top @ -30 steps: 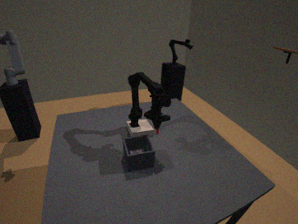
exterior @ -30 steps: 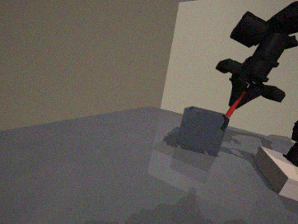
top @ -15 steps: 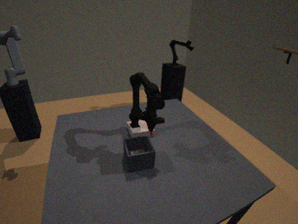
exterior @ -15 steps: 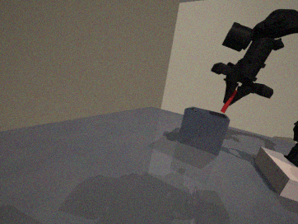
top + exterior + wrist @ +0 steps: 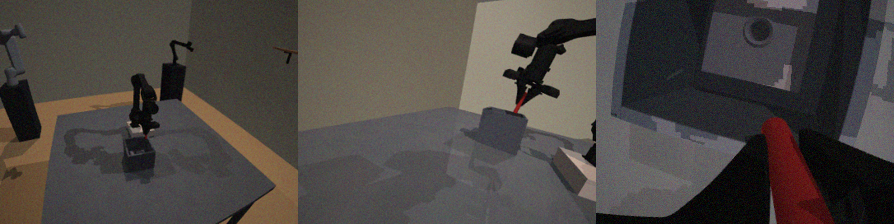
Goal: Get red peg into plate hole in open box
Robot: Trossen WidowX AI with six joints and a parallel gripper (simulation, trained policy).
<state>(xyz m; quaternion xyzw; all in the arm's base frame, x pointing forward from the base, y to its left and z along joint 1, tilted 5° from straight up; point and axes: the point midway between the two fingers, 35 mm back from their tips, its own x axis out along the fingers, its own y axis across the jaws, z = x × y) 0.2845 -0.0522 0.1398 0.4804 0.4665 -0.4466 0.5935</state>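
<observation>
The light plate lies 3 cm ahead of my gripper tip, 6 cm to the right of it and 13 cm below it. Also, from my gripper tip: red peg 1 cm to the left, 1 cm above.
</observation>
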